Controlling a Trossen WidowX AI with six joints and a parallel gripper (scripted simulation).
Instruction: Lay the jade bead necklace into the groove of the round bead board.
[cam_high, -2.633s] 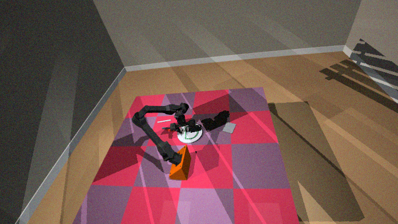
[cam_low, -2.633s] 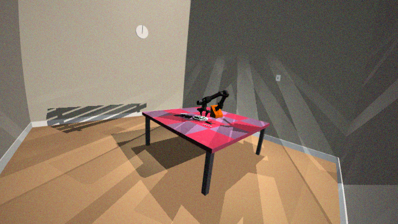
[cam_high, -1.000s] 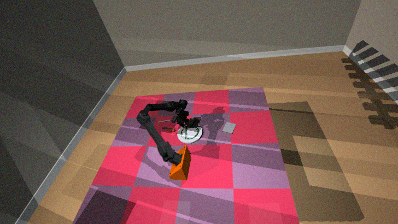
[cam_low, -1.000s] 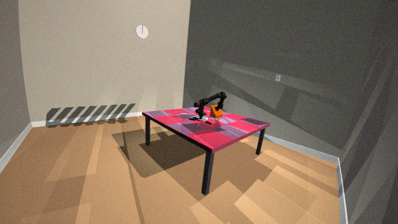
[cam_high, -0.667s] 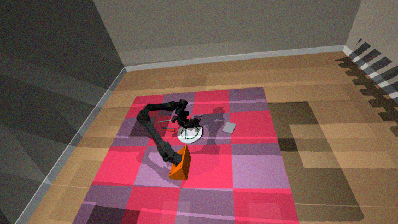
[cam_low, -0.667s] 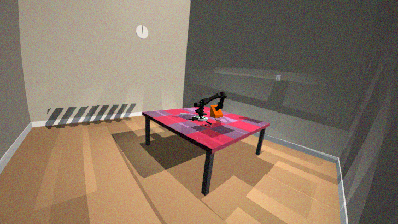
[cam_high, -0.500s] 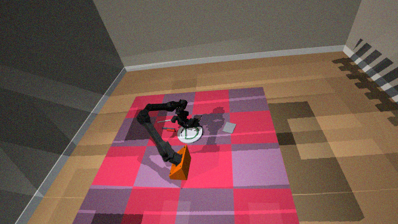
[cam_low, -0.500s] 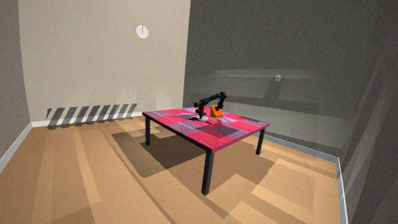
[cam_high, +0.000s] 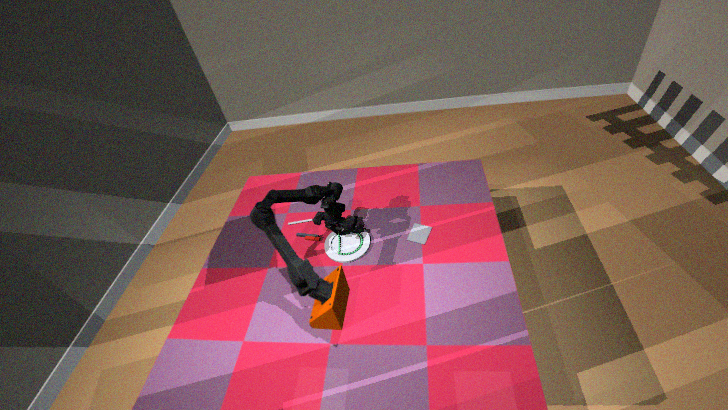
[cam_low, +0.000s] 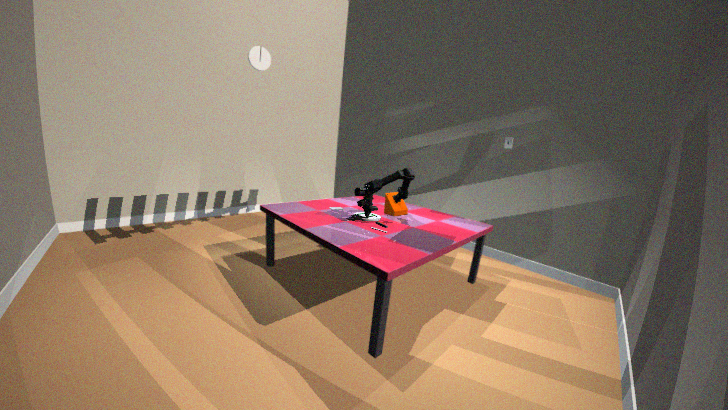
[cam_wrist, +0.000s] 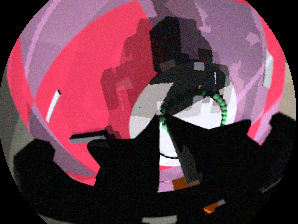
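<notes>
Right now my gripper tip is 50 mm past the round white bead board, 40 mm to the left of it and 10 mm above it. Also, from my gripper tip: red-handled tool (140 mm to the left, 10 mm below); flat grey pad (10 mm behind, 350 mm to the right, 10 mm below); thin white rod (100 mm ahead, 210 mm to the left, 10 mm below).
</notes>
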